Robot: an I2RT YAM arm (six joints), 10 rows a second.
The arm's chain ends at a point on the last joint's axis. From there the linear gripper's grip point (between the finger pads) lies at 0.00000 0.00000 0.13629 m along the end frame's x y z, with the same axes.
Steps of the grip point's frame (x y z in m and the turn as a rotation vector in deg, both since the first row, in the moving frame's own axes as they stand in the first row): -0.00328 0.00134 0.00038 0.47 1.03 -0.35; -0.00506 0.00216 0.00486 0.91 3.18 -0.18; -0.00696 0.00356 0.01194 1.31 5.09 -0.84; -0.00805 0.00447 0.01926 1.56 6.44 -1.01; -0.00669 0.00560 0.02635 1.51 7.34 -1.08; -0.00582 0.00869 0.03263 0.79 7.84 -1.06
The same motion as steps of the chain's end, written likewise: -0.00573 0.00247 0.00041 0.47 1.03 -0.35; -0.01262 0.00434 0.00509 0.91 3.18 -0.18; -0.01903 0.00676 0.01251 1.31 5.09 -0.84; -0.02330 0.00831 0.02017 1.56 6.44 -1.01; -0.02407 0.00935 0.02751 1.51 7.34 -1.08; -0.02439 0.01074 0.03392 0.79 7.84 -1.06
